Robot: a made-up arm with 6 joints. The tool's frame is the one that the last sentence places.
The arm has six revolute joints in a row. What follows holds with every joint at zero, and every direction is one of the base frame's. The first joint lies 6.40 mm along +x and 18.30 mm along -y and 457.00 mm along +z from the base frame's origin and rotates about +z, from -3.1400 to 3.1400 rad. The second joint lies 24.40 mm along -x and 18.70 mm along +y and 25.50 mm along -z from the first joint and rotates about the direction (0, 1, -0.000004), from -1.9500 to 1.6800 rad. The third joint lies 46.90 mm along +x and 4.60 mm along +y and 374.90 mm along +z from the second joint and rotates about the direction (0, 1, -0.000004), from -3.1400 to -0.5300 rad. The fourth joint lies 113.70 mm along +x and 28.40 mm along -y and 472.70 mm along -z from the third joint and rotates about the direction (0, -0.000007, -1), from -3.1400 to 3.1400 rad. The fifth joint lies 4.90 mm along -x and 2.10 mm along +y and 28.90 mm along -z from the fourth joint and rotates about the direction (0, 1, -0.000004), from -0.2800 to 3.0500 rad. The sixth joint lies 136.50 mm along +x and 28.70 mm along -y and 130.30 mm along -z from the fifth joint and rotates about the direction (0, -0.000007, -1), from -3.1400 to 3.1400 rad. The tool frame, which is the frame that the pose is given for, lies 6.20 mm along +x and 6.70 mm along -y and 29.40 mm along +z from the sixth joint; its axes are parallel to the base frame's.
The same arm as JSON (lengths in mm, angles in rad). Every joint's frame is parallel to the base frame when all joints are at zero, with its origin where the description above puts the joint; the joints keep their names.
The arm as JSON. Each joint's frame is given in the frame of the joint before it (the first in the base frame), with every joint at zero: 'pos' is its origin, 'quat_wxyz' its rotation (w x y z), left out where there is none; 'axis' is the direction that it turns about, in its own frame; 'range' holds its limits. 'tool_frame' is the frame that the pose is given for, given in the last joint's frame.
{"length_unit": "mm", "angle_unit": "rad", "joints": [
  {"joint": "joint 1", "pos": [6.4, -18.3, 457.0], "axis": [0.0, 0.0, 1.0], "range": [-3.14, 3.14]},
  {"joint": "joint 2", "pos": [-24.4, 18.7, -25.5], "axis": [0.0, 1.0, 0.0], "range": [-1.95, 1.68]},
  {"joint": "joint 3", "pos": [46.9, 4.6, 374.9], "axis": [0.0, 1.0, 0.0], "range": [-3.14, -0.53]},
  {"joint": "joint 4", "pos": [113.7, -28.4, -472.7], "axis": [0.0, 0.0, -1.0], "range": [-3.14, 3.14]},
  {"joint": "joint 5", "pos": [-4.9, 2.1, -28.9], "axis": [0.0, 1.0, 0.0], "range": [-0.28, 3.05]},
  {"joint": "joint 6", "pos": [136.5, -28.7, -130.3], "axis": [0.0, 0.0, -1.0], "range": [-3.14, 3.14]}
], "tool_frame": {"pos": [6.2, -6.7, 29.4]}}

